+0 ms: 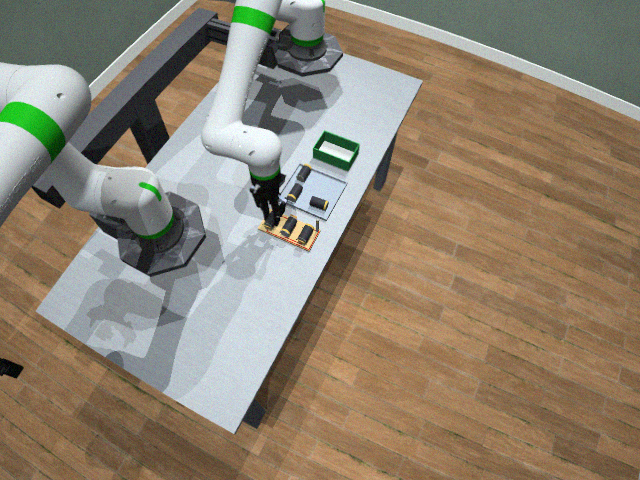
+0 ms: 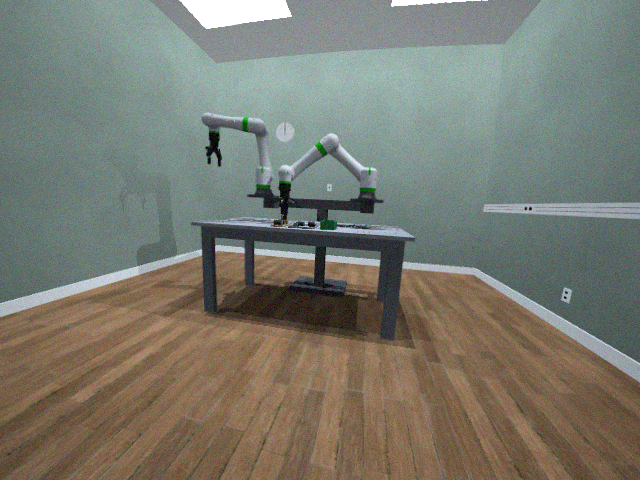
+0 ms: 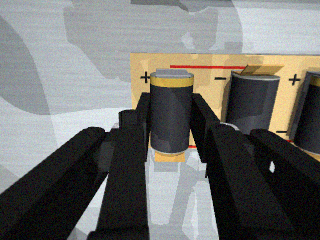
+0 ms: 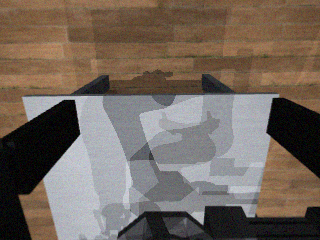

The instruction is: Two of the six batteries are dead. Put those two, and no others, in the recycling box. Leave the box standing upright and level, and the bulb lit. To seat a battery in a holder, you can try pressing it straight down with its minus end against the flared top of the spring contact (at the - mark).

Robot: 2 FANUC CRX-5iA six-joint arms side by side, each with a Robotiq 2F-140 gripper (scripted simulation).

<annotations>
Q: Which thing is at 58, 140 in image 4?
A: My right gripper.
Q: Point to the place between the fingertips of my left gripper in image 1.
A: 272, 220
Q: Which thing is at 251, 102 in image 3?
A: A battery.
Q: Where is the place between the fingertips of my left gripper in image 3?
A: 170, 107
</annotations>
